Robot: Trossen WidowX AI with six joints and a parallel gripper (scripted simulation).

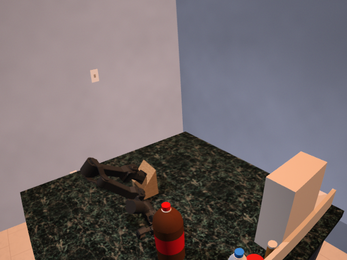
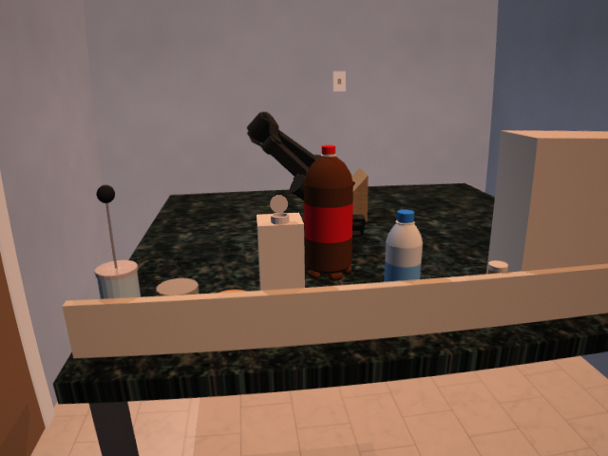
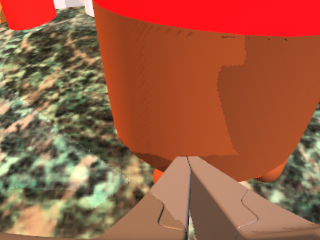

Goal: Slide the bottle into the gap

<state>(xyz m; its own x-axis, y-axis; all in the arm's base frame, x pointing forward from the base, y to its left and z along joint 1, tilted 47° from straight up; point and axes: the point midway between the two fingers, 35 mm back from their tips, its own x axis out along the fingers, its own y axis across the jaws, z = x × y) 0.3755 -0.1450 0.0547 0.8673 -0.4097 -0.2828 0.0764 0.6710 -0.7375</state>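
The cola bottle is 10 cm above my hand, 9 cm ahead of it and 3 cm to the right of it. Also, from my hand: water bottle: 34 cm ahead, 6 cm to the left, 5 cm above; red lid: 34 cm ahead, 18 cm to the left, 3 cm below; rail: 39 cm ahead, 11 cm to the left, 1 cm below.
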